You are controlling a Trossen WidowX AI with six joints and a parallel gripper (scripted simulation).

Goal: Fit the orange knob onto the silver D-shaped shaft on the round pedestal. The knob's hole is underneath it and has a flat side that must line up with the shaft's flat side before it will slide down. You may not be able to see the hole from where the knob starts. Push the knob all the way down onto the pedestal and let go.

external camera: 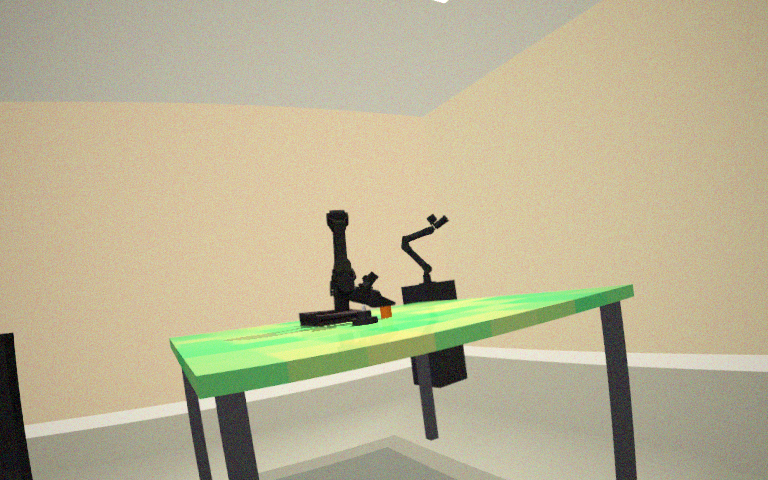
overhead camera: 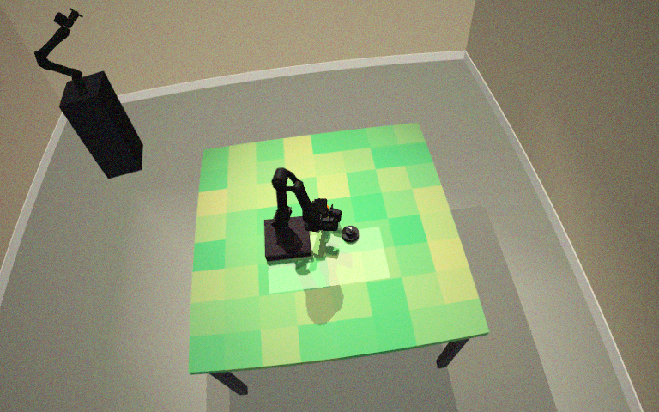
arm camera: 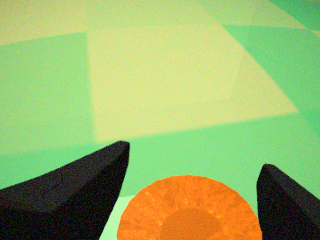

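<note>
Right now the orange knob is 20 mm behind my gripper tip and 30 mm to the right of it. From my gripper tip the other things lie so: round dark pedestal: 70 mm ahead, 180 mm to the right, 20 mm below.
</note>
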